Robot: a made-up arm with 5 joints.
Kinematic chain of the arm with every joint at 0, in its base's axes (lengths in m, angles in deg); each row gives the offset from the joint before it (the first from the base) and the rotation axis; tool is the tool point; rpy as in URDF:
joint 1: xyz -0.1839 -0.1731 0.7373 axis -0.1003 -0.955 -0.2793
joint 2: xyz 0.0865 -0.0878 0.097 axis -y
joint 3: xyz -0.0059 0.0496 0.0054 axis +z
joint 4: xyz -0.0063 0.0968 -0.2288 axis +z
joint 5: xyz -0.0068 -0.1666 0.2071 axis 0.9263 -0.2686 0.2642
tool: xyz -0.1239 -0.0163 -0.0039 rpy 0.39 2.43 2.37
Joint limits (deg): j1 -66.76..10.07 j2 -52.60..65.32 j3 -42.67..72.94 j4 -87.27..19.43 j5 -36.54..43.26
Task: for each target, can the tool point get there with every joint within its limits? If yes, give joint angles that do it. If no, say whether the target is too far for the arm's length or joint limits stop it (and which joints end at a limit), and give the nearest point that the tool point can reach.
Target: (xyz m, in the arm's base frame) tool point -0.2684 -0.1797 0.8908
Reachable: yes | joints -36.05 -8.50 -0.38 -47.68 36.50
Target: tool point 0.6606 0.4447 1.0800
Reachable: no: too far | nearest point 0.0066 -0.0228 0.9270 | short by 0.818 m
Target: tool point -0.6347 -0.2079 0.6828
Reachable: no: joint limits stop it (at a limit: joint 1, joint 4) | nearest point -0.4064 -0.2102 0.7556 | short by 0.240 m
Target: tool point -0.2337 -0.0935 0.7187
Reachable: yes | joints -16.76 43.76 -30.33 -31.60 -13.87
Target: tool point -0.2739 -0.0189 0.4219
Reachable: no: joint limits stop it (at a limit: joint 2, joint 4, joint 5) | nearest point -0.2313 -0.0842 0.5708 | short by 0.168 m
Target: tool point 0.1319 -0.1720 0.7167
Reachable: no: joint limits stop it (at a limit: joint 2, joint 3, joint 4, joint 5) | nearest point 0.0739 -0.2523 0.6965 | short by 0.101 m
